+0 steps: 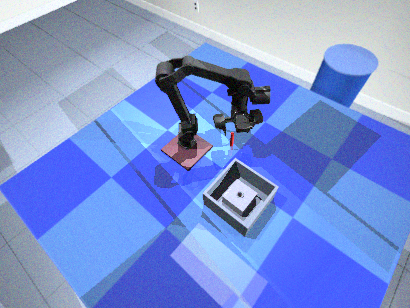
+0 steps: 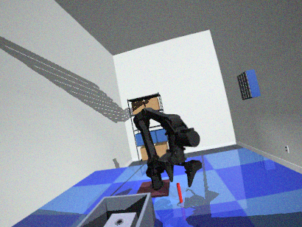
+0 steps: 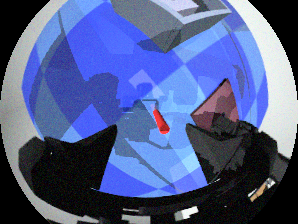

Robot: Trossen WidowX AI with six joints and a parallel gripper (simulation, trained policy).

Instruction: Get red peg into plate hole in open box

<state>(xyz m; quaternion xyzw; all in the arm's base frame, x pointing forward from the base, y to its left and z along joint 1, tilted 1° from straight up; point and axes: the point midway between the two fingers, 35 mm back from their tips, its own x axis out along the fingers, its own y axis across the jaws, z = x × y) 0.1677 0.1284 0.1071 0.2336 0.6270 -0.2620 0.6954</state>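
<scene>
The red peg is 40 mm below my gripper tip, 10 mm to the right of it and 10 mm behind it. Round my gripper tip: pale plate (200 mm to the right, 170 mm ahead, 30 mm below); then box (200 mm to the right, 170 mm ahead, 50 mm below).
</scene>
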